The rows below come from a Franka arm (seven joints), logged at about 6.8 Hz.
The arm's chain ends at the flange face. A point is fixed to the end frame.
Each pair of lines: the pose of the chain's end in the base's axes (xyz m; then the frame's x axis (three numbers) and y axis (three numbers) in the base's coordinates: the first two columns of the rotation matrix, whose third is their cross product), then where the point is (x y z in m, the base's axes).
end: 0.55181 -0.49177 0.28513 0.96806 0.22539 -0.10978 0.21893 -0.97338 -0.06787
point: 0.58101 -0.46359 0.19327
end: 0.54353 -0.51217 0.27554 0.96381 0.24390 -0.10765 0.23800 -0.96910 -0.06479
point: 0.57243 -0.48366 0.18369
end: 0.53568 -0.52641 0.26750 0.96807 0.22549 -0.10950 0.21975 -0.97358 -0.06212
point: 0.56500 -0.49872 0.17553
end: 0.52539 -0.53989 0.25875 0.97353 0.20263 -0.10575 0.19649 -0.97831 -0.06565
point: 0.55564 -0.51253 0.16698
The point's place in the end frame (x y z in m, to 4 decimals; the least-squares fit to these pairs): 0.0447 -0.0148 0.0887
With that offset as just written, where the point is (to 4 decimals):
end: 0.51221 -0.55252 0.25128 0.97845 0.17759 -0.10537 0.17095 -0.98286 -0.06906
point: 0.5431 -0.5256 0.1596
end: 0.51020 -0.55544 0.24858 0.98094 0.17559 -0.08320 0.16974 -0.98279 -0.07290
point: 0.5431 -0.5280 0.1578
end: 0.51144 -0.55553 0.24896 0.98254 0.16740 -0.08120 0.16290 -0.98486 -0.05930
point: 0.5450 -0.5295 0.1580
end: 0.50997 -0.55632 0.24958 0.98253 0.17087 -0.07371 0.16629 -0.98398 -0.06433
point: 0.5440 -0.5296 0.1590
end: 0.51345 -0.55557 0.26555 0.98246 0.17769 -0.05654 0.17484 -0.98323 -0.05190
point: 0.5490 -0.5294 0.1754
